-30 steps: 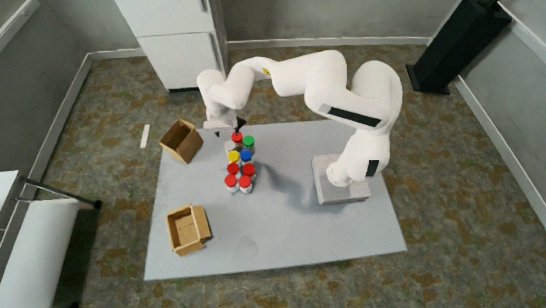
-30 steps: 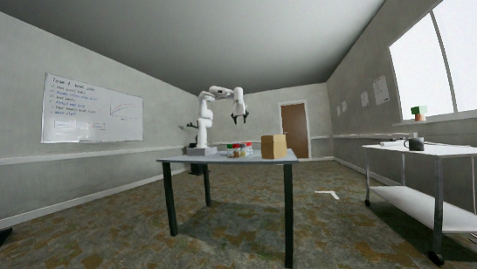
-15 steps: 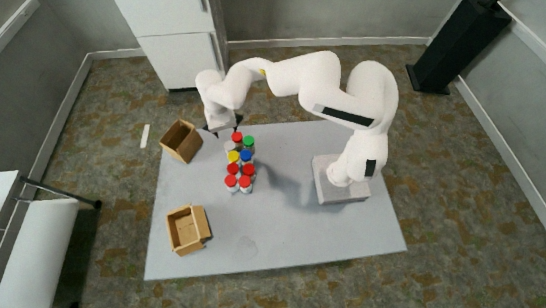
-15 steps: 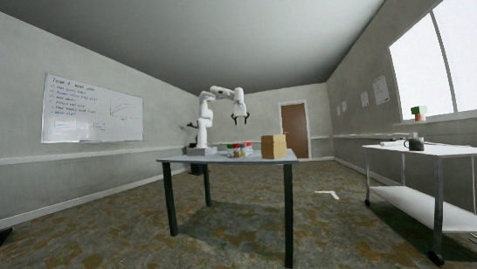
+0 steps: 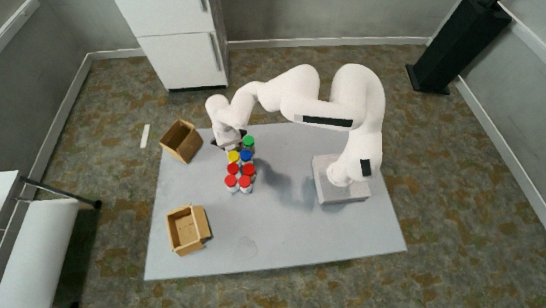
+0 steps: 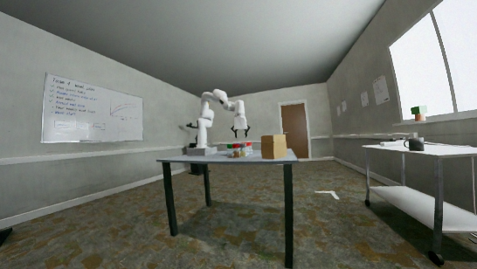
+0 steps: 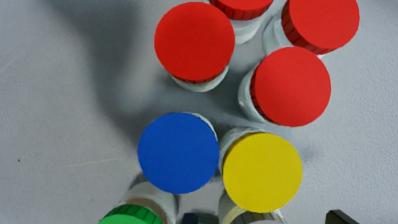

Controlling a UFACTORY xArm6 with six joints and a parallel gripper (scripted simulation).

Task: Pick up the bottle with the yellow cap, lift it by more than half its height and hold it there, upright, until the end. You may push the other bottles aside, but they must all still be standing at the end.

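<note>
My hand is 12 cm above the red-capped bottle, 9 cm to the right of it and 1 cm past it. Round my hand: green-capped bottle (12 cm below, 7 cm to the right, 6 cm behind).
</note>
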